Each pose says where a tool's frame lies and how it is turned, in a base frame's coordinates. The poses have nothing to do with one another.
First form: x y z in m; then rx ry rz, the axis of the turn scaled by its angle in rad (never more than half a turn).
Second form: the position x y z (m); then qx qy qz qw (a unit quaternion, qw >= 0). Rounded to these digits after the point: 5 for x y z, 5 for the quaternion.
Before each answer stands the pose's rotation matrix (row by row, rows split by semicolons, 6 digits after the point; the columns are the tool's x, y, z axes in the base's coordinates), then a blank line. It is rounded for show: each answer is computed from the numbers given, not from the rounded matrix.
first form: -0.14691, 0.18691, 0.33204, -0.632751, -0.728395, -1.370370
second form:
0.052531 0.994455 -0.091103; -0.631834 0.103745 0.768129; 0.773321 0.017211 0.633781

-0.14691, 0.18691, 0.33204, -0.28063, -0.32305, -0.60776, 0.66897
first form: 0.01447, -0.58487, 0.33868, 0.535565, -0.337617, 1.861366
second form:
-0.282300 -0.938518 0.198723; 0.808939 -0.344234 -0.476572; 0.515679 0.026218 0.856381

0.01447, -0.58487, 0.33868, 0.22669, -0.14290, 0.78786, 0.55449
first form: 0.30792, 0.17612, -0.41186, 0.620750, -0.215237, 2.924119
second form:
-0.904216 -0.170160 0.391714; 0.110970 -0.979306 -0.169249; 0.412407 -0.109569 0.904387

0.30792, 0.17612, -0.41186, 0.20658, -0.07163, 0.97313, 0.07222
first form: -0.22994, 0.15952, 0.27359, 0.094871, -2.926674, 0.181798
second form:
-0.976430 -0.076602 -0.201783; -0.051041 0.990334 -0.128969; 0.209712 -0.115630 -0.970902

-0.22994, 0.15952, 0.27359, 0.03216, -0.99218, 0.06163, 0.10368
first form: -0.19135, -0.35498, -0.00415, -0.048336, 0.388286, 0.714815
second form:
0.687046 -0.647163 0.330376; 0.629411 0.757243 0.174426; -0.363057 0.088103 0.927592

-0.19135, -0.35498, -0.00415, -0.02350, 0.18882, 0.34760, 0.91813
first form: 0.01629, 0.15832, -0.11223, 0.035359, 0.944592, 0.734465
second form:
0.365654 -0.556406 0.746130; 0.586003 0.760435 0.279892; -0.723117 0.334891 0.604111

0.01629, 0.15832, -0.11223, 0.01664, 0.44460, 0.34570, 0.82617
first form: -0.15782, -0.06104, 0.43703, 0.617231, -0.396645, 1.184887
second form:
0.337806 -0.940736 0.030035; 0.733062 0.242950 -0.635292; 0.590345 0.236623 0.771688

-0.15782, -0.06104, 0.43703, 0.28424, -0.18266, 0.54565, 0.76688
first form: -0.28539, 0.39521, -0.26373, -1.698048, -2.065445, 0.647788
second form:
-0.191538 0.802257 -0.565418; 0.981467 0.160072 -0.105354; 0.005987 -0.575119 -0.818048

-0.28539, 0.39521, -0.26373, -0.60548, -0.73649, 0.23099, 0.19396
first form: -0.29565, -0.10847, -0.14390, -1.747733, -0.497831, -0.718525
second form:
0.725059 0.654073 0.215589; -0.027936 -0.284853 0.958164; 0.688120 -0.700748 -0.188263

-0.29565, -0.10847, -0.14390, -0.74131, -0.21116, -0.30477, 0.55945
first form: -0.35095, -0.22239, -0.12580, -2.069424, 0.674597, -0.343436
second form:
0.812196 -0.331847 0.479808; -0.583218 -0.442204 0.681405; -0.013950 -0.833267 -0.552695

-0.35095, -0.22239, -0.12580, -0.83772, 0.27308, -0.13903, 0.45202
